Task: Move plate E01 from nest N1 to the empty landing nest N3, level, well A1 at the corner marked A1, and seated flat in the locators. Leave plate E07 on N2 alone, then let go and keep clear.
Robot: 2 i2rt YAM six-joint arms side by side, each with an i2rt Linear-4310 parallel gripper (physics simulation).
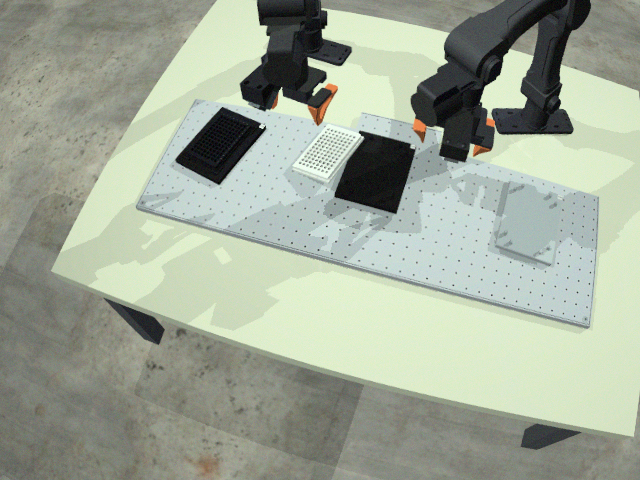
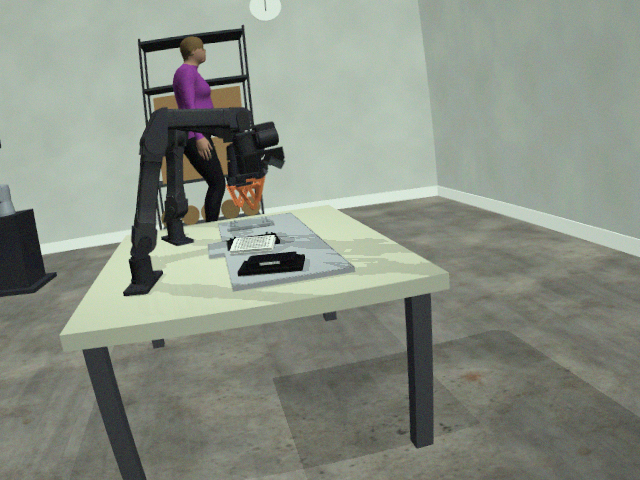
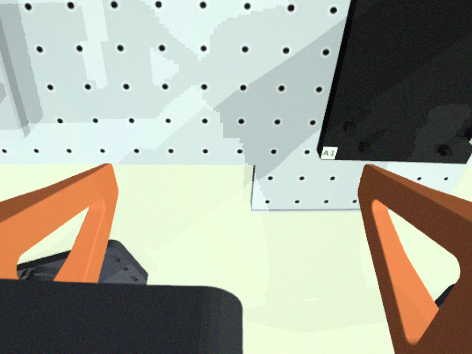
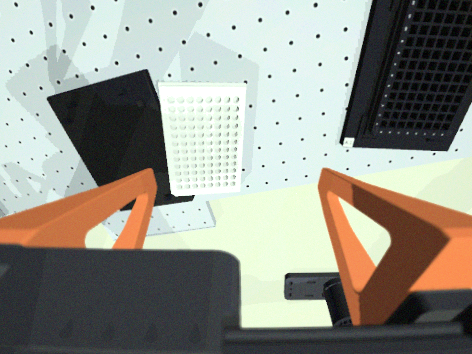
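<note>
A white well plate (image 1: pixel 328 151) (image 2: pixel 253 243) (image 4: pixel 205 140) overlaps one long edge of the bare middle black nest (image 1: pixel 374 173) (image 3: pixel 410 75) (image 4: pixel 110 135). Whether it touches the nest is unclear. A black plate (image 1: pixel 219 136) (image 4: pixel 430 75) sits on the left black nest (image 1: pixel 219 178) (image 4: pixel 357 115). A clear nest (image 1: pixel 532 222) at the right holds no plate. No E01, E07 or N labels are readable. My right gripper (image 1: pixel 295 114) (image 4: pixel 237 177) is open and empty above the board's back edge, near the white plate. My left gripper (image 1: pixel 449 147) (image 3: pixel 237 177) is open and empty, right of the middle nest.
A perforated board (image 1: pixel 289 222) (image 2: pixel 325 258) bears the nests on the pale table (image 1: pixel 330 330) (image 2: pixel 206 315). A small board section (image 1: pixel 379 121) (image 3: pixel 300 195) juts out behind the middle nest. Both arm bases stand behind the board. A person (image 2: pixel 191 87) stands behind the table by a shelf rack (image 2: pixel 219 36).
</note>
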